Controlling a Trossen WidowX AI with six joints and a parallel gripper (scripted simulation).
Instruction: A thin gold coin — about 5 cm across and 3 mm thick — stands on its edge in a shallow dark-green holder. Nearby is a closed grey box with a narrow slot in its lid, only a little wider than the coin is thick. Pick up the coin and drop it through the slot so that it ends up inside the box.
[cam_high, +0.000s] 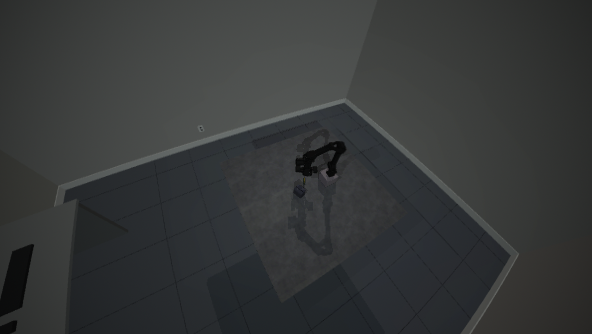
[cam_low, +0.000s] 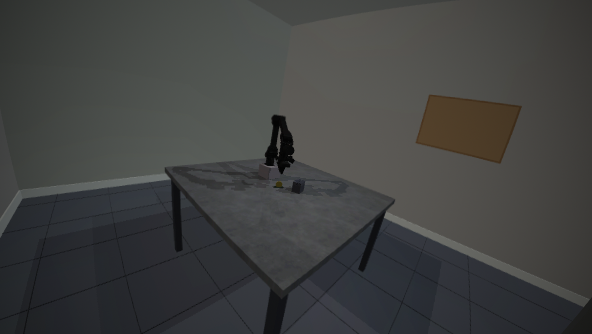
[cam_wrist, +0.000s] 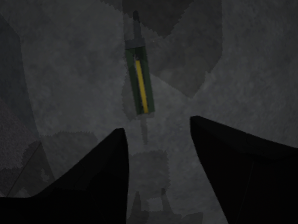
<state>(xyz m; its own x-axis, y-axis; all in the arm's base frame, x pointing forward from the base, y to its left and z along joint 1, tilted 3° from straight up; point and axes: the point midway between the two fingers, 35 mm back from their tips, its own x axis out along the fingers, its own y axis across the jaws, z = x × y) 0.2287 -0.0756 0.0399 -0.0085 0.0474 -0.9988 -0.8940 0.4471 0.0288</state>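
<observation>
My gripper tip is 90 mm above the gold coin.
</observation>
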